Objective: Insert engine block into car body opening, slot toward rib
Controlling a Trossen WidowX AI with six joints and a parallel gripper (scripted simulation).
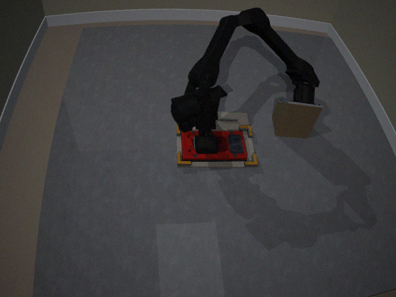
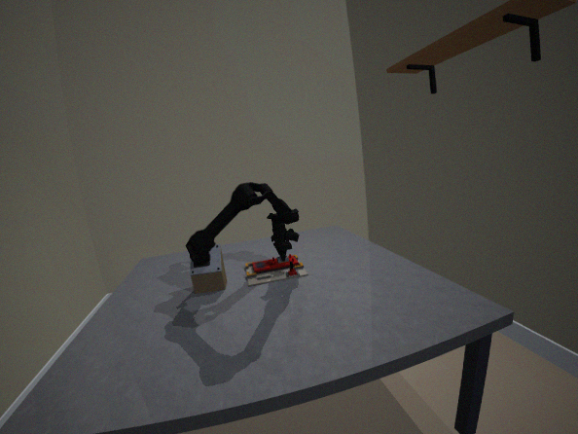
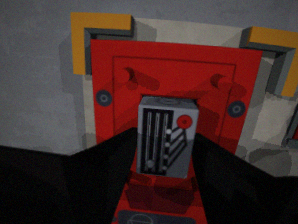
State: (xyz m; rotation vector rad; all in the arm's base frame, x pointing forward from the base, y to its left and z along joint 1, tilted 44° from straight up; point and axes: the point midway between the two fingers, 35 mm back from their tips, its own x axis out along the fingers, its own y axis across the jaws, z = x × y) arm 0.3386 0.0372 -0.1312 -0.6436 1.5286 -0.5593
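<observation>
Right now the engine block is 10 mm below my gripper tip.
</observation>
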